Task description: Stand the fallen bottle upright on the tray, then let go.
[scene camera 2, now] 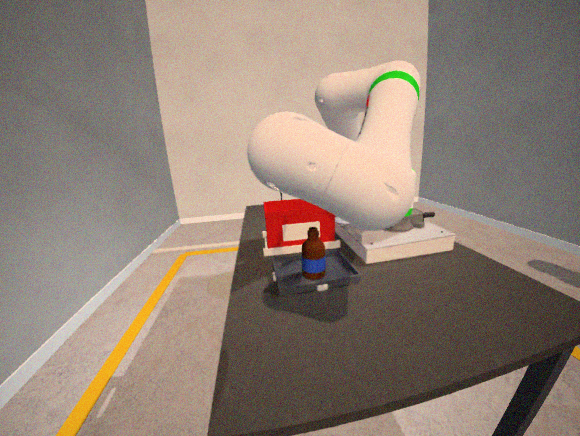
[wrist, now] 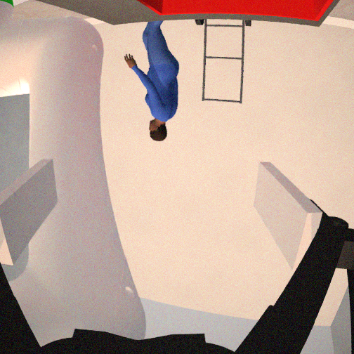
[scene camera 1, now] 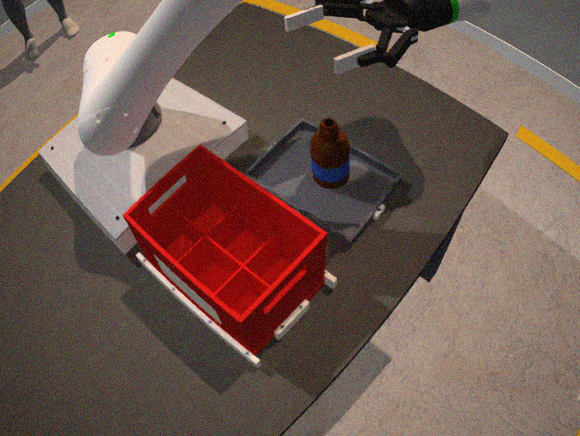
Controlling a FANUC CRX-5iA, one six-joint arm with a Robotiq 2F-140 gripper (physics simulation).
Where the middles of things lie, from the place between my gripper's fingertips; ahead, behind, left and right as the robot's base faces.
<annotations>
The brown bottle (scene camera 1: 330, 151) is 290 mm below my hand, 40 mm to the left of it and 10 mm ahead of it. The rest, counted from my hand: long white bar (scene camera 1: 176, 293) (350 mm below, 330 mm to the right, 50 mm ahead).
</annotations>
